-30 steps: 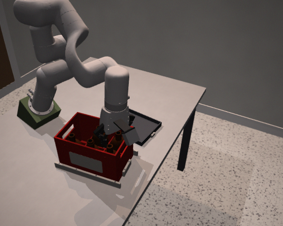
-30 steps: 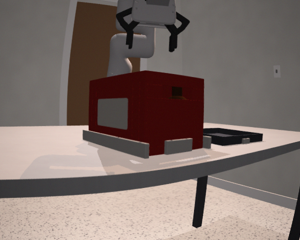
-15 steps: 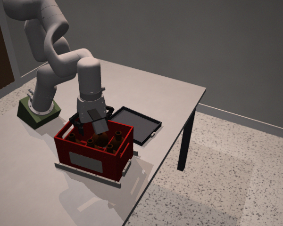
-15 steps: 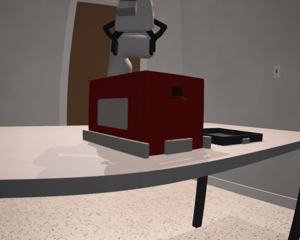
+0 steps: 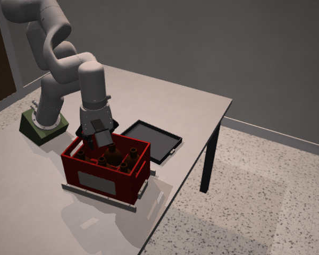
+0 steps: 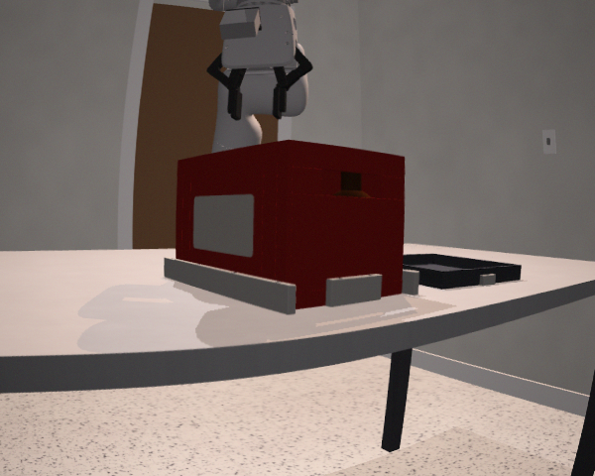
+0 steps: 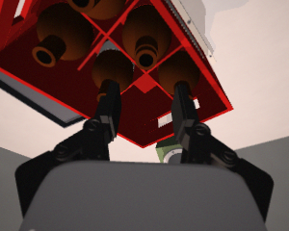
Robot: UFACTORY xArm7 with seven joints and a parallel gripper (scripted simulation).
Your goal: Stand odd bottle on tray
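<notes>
My gripper is now 160 mm above the red crate and 40 mm to the right of it. Also, from my hand: black tray 330 mm to the left, 230 mm below, 40 mm ahead.
</notes>
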